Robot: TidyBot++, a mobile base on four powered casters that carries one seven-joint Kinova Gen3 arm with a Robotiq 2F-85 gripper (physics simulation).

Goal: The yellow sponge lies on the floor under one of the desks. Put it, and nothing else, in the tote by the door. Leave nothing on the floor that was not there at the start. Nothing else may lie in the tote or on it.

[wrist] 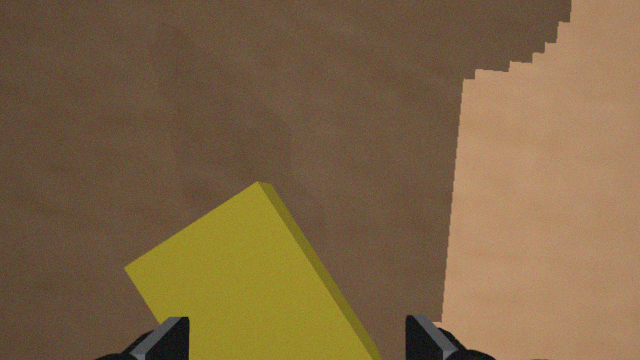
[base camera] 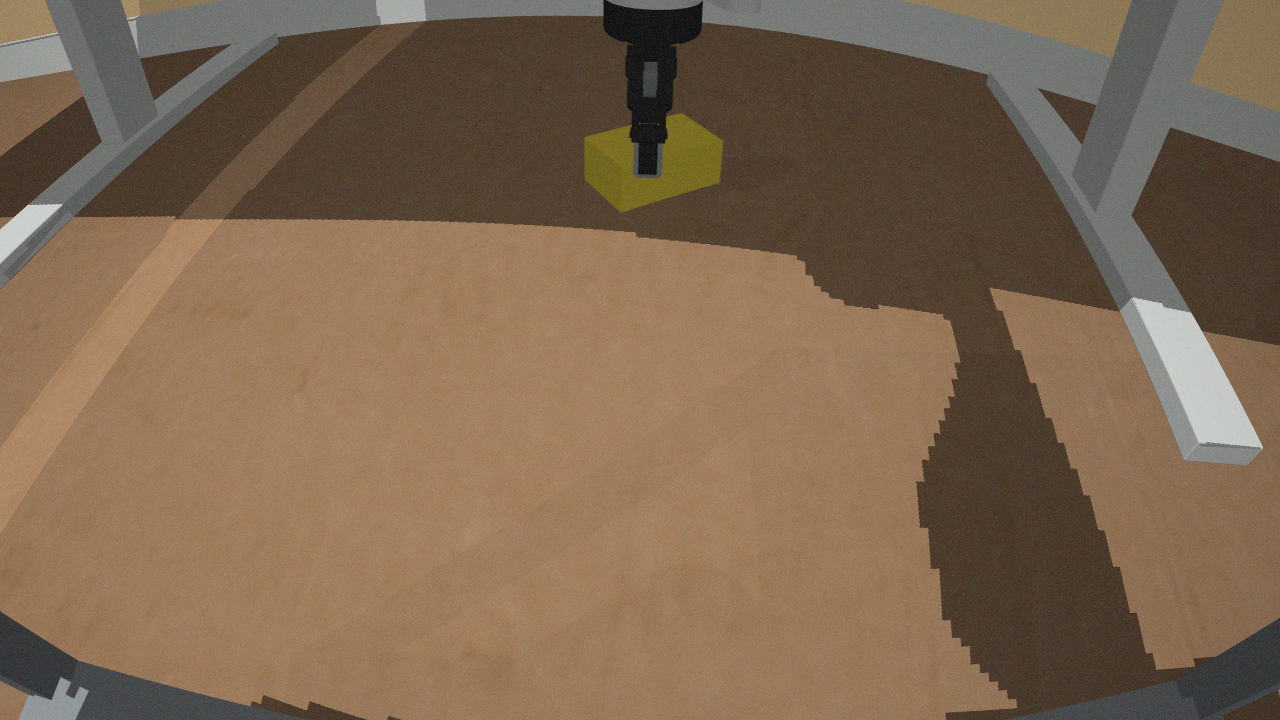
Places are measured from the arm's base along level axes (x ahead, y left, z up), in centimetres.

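Where they show: gripper, fingertip midpoint: (wrist: 298, 340) (base camera: 648, 147).
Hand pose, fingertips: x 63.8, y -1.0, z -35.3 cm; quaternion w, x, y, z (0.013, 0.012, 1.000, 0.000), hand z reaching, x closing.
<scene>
After its pixels a point has its place.
The yellow sponge (base camera: 689, 170) {x 63.6, y -4.4, z -37.4 cm} (wrist: 240, 260) {x 66.1, y -4.2, z -35.2 cm} lies on the shaded floor under a desk, between the desk's two feet. It sits turned at an angle to my fingers, and its near end runs out of the bottom of the wrist view. My gripper (base camera: 647, 162) {x 63.8, y -0.9, z -35.3 cm} (wrist: 298, 340) {x 63.8, y -0.9, z -35.3 cm} is open and empty, pointing down over the sponge. In the wrist view the left fingertip overlaps the sponge's left part, and the right fingertip is to the right of its right edge. The exact height of the fingertips above it is hard to tell. The tote does not show in either view.
A grey desk foot (base camera: 1096, 205) {x 64.6, y -48.9, z -36.3 cm} with a white end stands at the right, and another desk foot (base camera: 179, 111) {x 90.4, y 66.6, z -38.3 cm} at the left. Slanted desk legs rise from both. A pale grey band (base camera: 939, 31) {x 109.3, y -45.6, z -34.2 cm} runs behind, along the tan wall. Dark shadows cross the floor.
</scene>
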